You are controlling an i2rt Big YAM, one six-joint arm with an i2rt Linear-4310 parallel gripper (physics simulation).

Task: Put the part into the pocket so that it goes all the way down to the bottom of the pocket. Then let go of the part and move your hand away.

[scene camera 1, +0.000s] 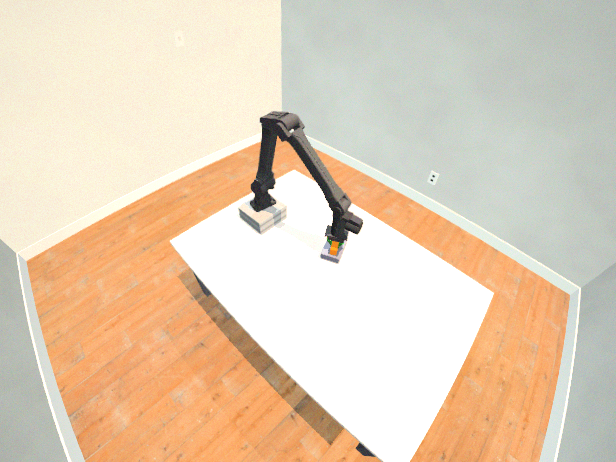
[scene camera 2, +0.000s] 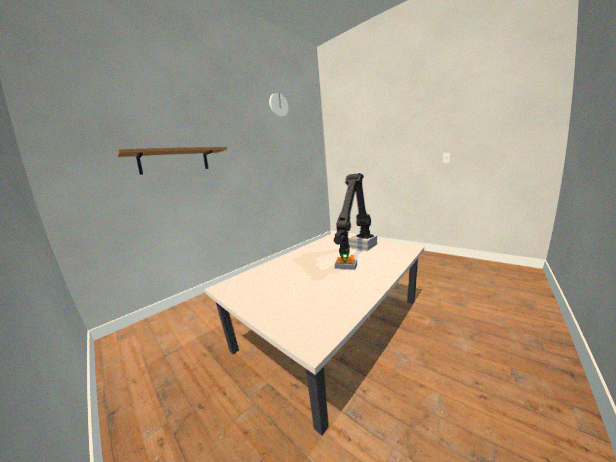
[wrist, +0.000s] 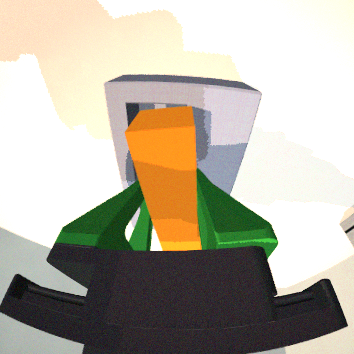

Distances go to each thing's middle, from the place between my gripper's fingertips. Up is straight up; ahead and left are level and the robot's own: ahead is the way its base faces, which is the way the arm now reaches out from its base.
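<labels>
Orange L-shaped part [wrist: 161, 141]: 20 mm above my hand, 20 mm behind it. Grey pocket block [wrist: 224, 111]: 20 mm below my hand and 10 mm behind it.
</labels>
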